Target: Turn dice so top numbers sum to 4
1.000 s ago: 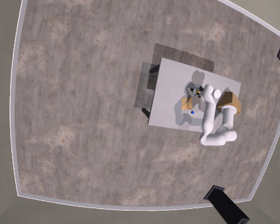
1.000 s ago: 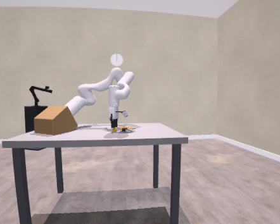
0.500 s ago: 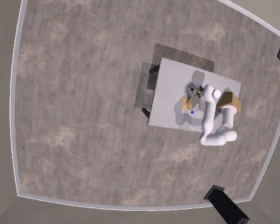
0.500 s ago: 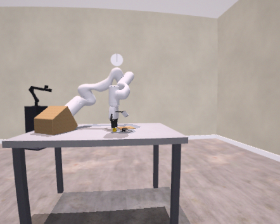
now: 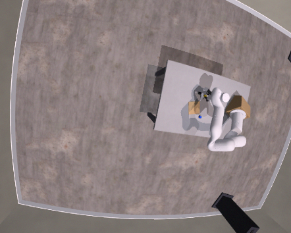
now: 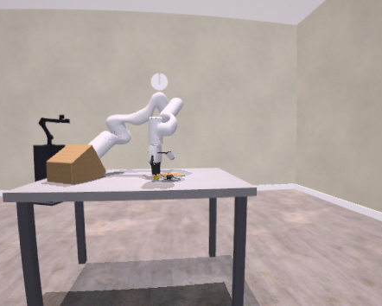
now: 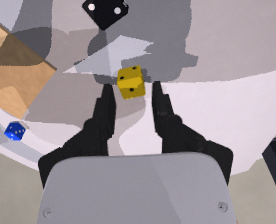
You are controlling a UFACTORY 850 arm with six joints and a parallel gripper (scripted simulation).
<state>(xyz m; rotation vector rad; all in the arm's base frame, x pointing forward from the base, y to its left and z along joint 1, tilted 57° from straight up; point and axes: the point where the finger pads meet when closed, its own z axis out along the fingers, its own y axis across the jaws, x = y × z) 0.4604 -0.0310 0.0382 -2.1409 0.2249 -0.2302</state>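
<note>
Right now the yellow die is 4 cm below my hand. From my hand the other things lie so: tan mat: 5 cm ahead, 18 cm to the left, 5 cm below; then black die: 8 cm ahead, 1 cm to the left, 4 cm below; then blue die: 7 cm behind, 24 cm to the left, 4 cm below.
</note>
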